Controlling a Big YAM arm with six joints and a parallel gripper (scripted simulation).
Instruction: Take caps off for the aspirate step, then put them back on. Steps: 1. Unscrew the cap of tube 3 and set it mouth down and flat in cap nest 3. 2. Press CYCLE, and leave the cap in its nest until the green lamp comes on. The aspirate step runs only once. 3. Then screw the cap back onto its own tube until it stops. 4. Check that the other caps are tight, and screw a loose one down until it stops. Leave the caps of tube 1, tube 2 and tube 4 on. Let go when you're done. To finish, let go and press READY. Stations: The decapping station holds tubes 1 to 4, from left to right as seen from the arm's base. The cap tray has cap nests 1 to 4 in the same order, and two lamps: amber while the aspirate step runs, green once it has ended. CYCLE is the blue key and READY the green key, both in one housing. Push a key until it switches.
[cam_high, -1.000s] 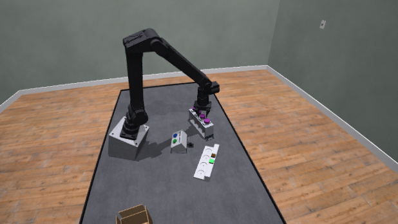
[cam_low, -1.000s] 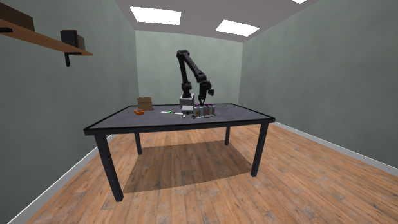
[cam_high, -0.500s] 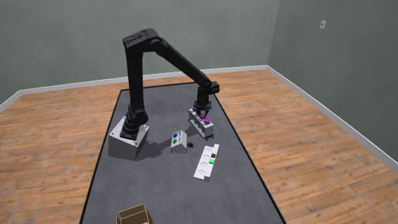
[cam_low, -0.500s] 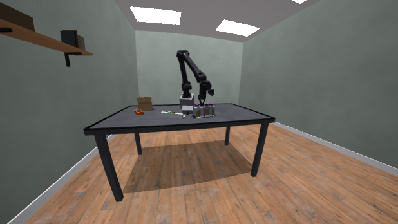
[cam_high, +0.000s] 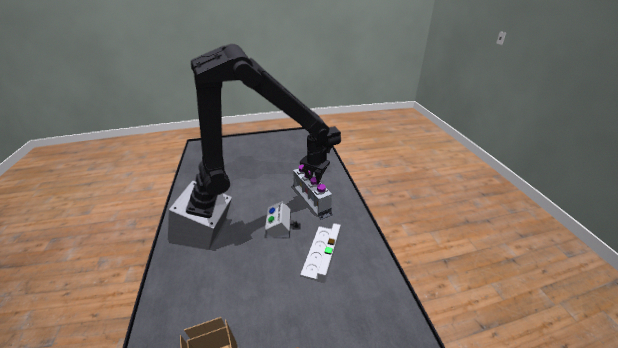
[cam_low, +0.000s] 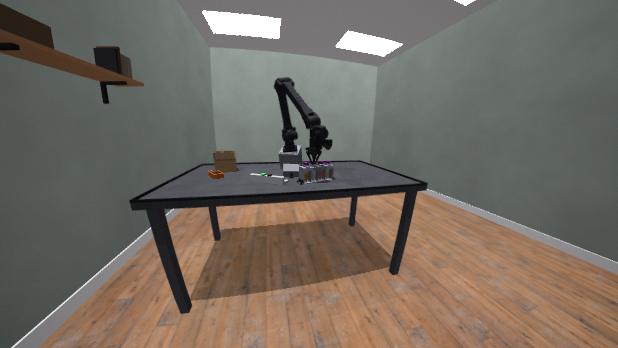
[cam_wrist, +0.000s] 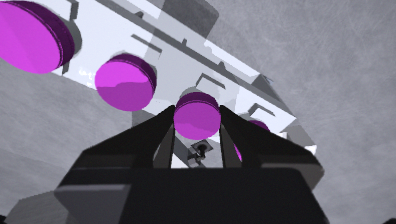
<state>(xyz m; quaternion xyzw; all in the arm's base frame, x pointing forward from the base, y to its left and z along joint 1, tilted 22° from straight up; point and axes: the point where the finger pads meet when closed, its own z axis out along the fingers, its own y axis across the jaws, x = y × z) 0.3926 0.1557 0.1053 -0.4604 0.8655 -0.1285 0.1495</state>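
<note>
The cap lies right at my hand. Round my hand: blue key (17 cm behind, 11 cm to the right, 5 cm below); then key housing (16 cm behind, 13 cm to the right, 6 cm below); then green key (17 cm behind, 15 cm to the right, 5 cm below).
</note>
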